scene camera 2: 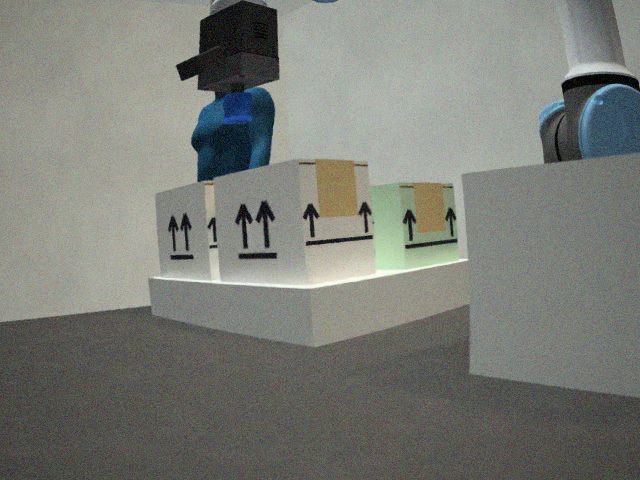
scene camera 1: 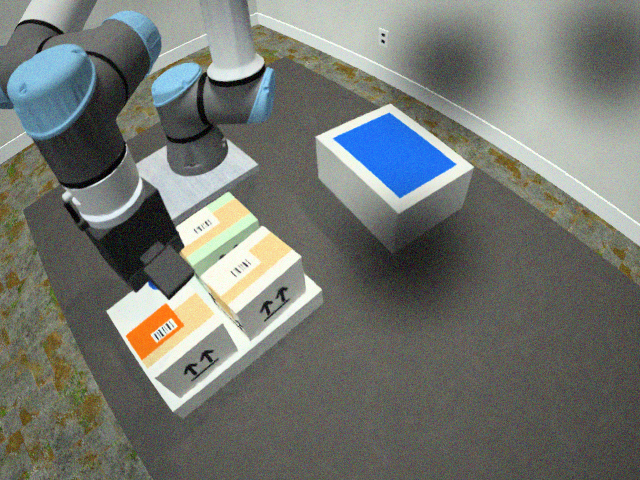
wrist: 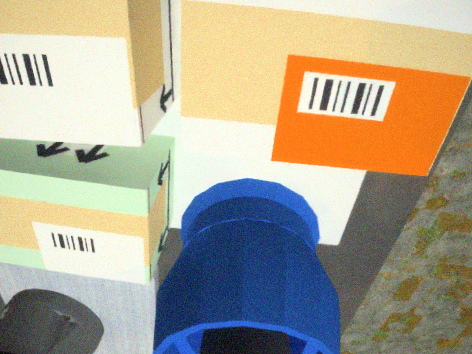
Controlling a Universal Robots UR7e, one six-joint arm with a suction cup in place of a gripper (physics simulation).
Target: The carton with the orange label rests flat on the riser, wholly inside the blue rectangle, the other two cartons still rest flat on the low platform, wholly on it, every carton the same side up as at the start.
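The carton with the orange label rests flat on the low platform, label up. A white carton with tan tape and a green carton also rest flat on it, their side arrows pointing up in scene camera 2. My gripper, a blue suction cup, is open and bears no carton. It hangs above carton height, near the orange-label carton; the black housing hides most of it in scene camera 1. The blue rectangle lies bare on the riser.
The arm's base plate stands behind the green carton. The white carton with tan tape stands close beside the orange-label carton, with a narrow gap. A person in blue appears behind the cartons. A wall runs behind the riser.
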